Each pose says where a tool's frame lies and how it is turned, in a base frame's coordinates. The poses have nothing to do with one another.
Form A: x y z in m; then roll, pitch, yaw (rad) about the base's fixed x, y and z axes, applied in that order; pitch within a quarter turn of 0, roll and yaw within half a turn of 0.
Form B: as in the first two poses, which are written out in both.
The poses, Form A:
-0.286, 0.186, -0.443, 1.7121, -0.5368, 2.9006
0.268, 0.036, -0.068, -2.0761, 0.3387, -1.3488
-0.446, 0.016, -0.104, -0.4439, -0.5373, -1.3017
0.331, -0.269, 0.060, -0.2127, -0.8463, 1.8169
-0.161, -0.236, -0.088, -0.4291, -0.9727, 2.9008
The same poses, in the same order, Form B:
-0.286, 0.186, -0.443, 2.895, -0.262, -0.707, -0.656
0.268, 0.036, -0.068, 2.136, -0.696, 0.681, -0.227
-0.446, 0.016, -0.104, 1.555, -0.464, -0.110, -0.879
0.331, -0.269, 0.060, 1.875, 0.326, -0.406, 0.854
-0.161, -0.236, -0.088, 2.734, 0.440, -0.247, 0.863

